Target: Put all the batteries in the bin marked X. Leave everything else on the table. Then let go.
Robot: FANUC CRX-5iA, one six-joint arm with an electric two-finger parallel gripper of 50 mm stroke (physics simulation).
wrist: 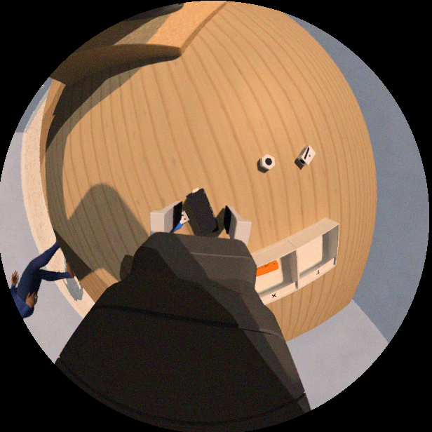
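My gripper (202, 212) is open, with a black oblong block (201, 209) in view between its two spread fingers and no finger gripping it. The block may be a battery; it has a small pale part at its far end. How high the fingertips are above the table is hard to tell. The bin marked X (274, 295) is right of the gripper body, part of a white divided tray. An orange block with small dark marks (267, 268), which looks like a battery, lies in it. Its left part is hidden by the gripper body.
A blue stick with a metal plug (177, 227) lies close to the left finger, partly hidden. A white hex nut (267, 162) and a sharpener (305, 156) lie on the table (220, 110) ahead to the right. Another marked bin (310, 256) adjoins X. A wooden block-like stand (165, 32) is at upper left.
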